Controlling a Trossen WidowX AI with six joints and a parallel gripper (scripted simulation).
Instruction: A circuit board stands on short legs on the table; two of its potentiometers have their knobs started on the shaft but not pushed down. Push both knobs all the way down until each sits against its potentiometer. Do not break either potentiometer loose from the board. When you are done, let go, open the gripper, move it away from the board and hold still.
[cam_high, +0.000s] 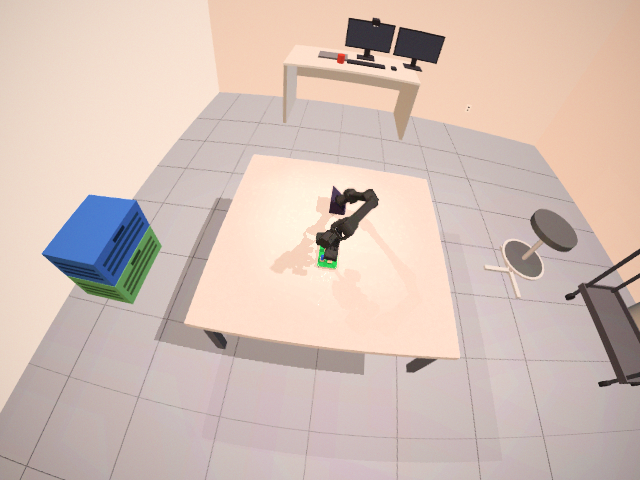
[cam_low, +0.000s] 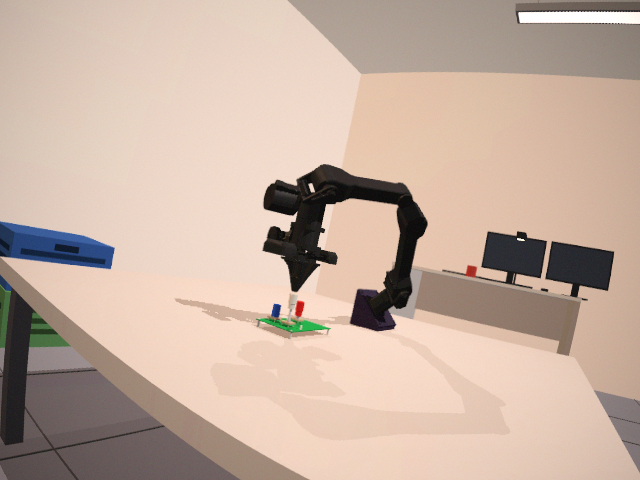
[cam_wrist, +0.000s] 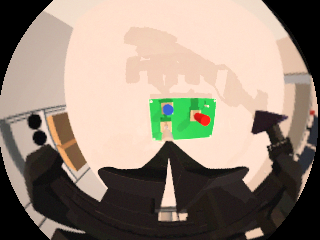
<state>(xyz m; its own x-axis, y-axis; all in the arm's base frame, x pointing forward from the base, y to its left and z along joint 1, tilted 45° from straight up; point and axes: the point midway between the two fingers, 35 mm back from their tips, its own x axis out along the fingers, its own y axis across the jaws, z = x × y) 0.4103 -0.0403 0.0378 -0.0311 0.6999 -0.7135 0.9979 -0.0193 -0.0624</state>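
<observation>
The white knob is 20 mm below my gripper tip. From my gripper tip the other things lie so: red knob: 60 mm behind, 50 mm below, 20 mm to the right.
</observation>
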